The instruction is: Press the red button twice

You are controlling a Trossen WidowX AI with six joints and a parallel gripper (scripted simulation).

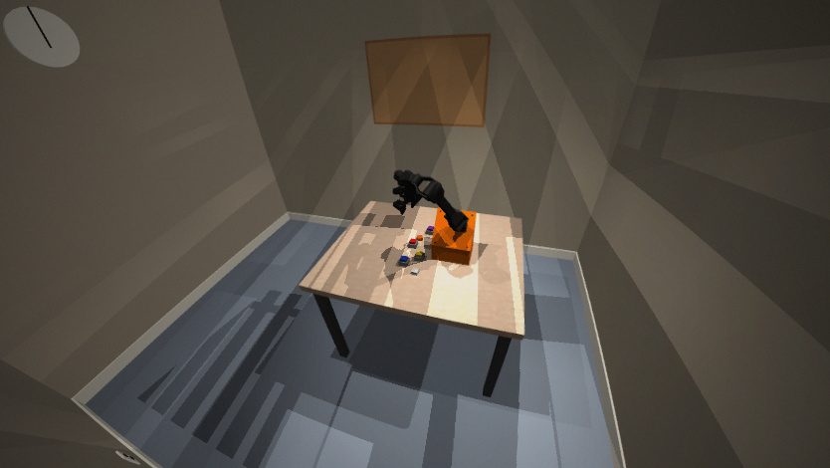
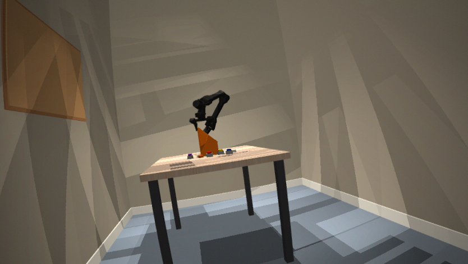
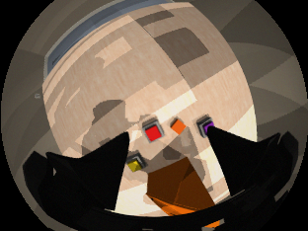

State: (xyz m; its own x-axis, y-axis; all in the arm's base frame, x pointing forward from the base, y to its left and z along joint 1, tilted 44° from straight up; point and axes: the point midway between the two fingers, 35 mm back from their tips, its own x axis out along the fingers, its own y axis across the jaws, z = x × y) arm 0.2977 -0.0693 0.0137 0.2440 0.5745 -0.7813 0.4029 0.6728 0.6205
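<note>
Right now my gripper tip is 40 mm past the red button, 40 mm to the right of it and 180 mm above it. From my gripper tip the other things lie so: orange block: 60 mm behind, 30 mm to the right, 200 mm below; purple button: 110 mm behind, 110 mm to the right, 180 mm below; yellow button: 100 mm behind, 140 mm to the left, 180 mm below.
</note>
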